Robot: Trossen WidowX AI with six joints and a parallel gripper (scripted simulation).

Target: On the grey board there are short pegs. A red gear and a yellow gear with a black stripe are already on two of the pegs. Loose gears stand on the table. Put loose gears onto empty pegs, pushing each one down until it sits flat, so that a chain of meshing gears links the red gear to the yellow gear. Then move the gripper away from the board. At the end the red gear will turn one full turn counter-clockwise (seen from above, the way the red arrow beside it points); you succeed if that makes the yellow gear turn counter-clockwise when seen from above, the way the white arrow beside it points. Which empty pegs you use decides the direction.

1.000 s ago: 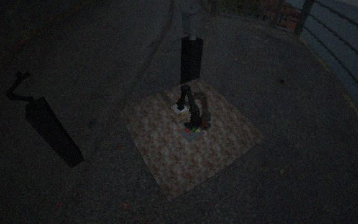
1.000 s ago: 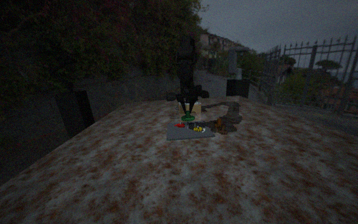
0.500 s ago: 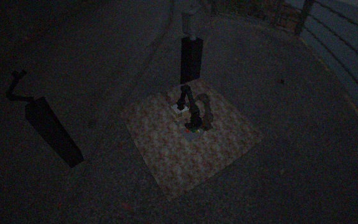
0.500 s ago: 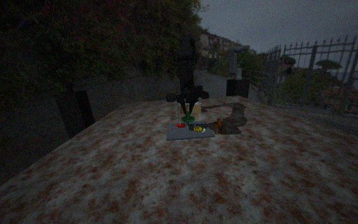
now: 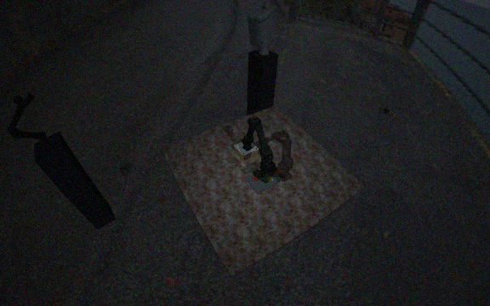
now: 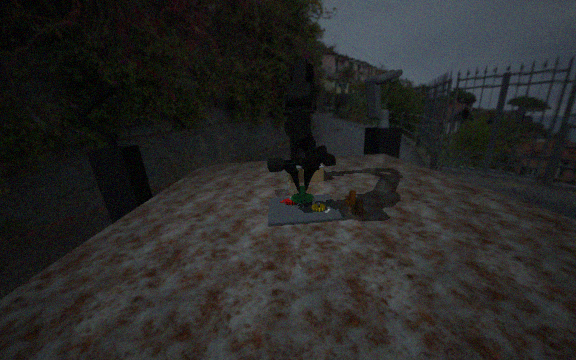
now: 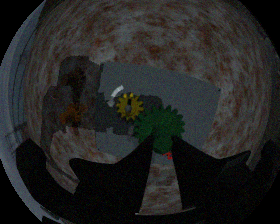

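Right now my gripper tip is 20 mm short of the yellow gear, 40 mm to the right of it and 50 mm above it. Also, from my gripper tip: white arrow: 30 mm ahead, 70 mm to the left, 60 mm below; then red gear: 50 mm behind, 30 mm to the right, 50 mm below; then green gear: 10 mm below.
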